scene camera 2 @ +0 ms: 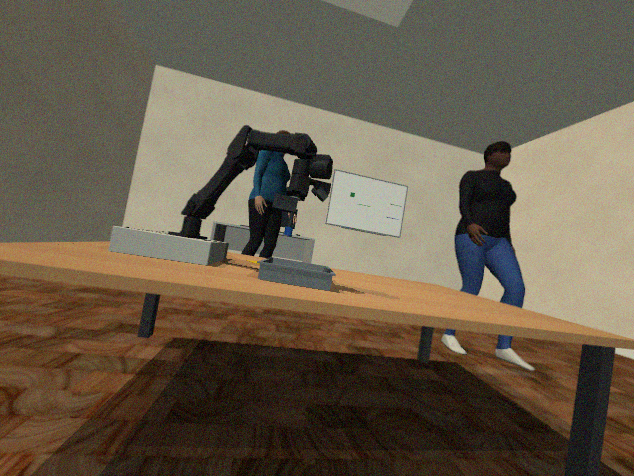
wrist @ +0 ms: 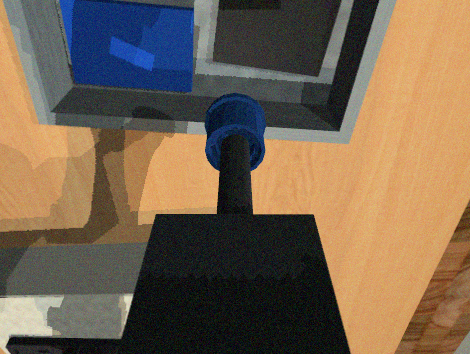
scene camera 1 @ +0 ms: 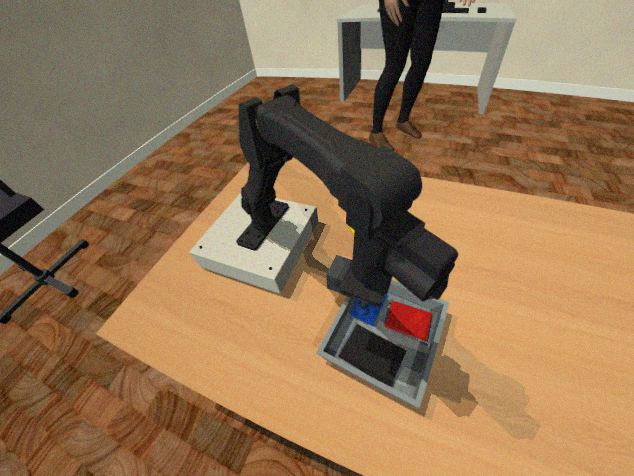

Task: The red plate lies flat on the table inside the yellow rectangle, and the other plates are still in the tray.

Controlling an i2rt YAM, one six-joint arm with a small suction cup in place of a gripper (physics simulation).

Labels:
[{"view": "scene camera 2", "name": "my suction cup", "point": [288, 203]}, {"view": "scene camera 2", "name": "grey tray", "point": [273, 269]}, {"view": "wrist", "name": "my suction cup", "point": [235, 110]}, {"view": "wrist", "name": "grey tray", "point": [325, 109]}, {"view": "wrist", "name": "blue plate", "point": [155, 52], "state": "on the grey tray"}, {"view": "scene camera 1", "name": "my suction cup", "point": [360, 311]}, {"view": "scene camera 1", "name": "grey tray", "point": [409, 384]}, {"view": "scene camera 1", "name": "red plate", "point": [403, 318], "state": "on the grey tray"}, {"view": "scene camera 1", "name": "black plate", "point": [375, 356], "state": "on the grey tray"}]

